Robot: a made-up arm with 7 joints.
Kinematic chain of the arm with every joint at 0, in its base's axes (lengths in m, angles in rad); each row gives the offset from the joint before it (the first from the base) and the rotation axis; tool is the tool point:
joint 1: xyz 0 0.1 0 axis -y
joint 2: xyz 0 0.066 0 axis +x
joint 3: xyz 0 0 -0.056 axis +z
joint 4: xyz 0 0 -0.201 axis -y
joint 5: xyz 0 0 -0.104 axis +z
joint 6: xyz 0 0 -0.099 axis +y
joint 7: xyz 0 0 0 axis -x
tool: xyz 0 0 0
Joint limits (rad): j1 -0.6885..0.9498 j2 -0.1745..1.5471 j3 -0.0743..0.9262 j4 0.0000..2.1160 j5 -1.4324..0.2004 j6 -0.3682..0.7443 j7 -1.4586..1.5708
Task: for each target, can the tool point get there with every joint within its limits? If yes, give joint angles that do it. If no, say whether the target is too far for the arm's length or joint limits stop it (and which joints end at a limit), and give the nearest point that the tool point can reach.
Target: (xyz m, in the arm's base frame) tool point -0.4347 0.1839 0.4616
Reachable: no: too far | nearest point -0.0523 0.3440 0.1745 | short by 0.504 m
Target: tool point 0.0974 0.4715 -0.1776
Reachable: yes | joints -0.4601 0.8843 0.5594 1.3078 -0.9724 0.2832 1.1516
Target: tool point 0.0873 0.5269 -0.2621
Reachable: yes | joints 0.0985 0.9042 0.1849 0.3114 -0.3762 -0.2395 1.2169
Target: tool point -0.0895 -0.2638 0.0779
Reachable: no: joint limits stop it (at a limit: joint 1, joint 2, joint 3, joint 4) | nearest point 0.2204 0.1270 0.0551 | short by 0.499 m
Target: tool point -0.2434 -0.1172 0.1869
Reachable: no: joint limits stop it (at a limit: joint 1, joint 2, joint 3, joint 4) | nearest point -0.0492 0.3210 0.1634 | short by 0.480 m
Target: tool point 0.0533 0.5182 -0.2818
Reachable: yes | joints -0.0307 0.8661 0.2355 0.3192 -1.0454 0.2318 -0.1230
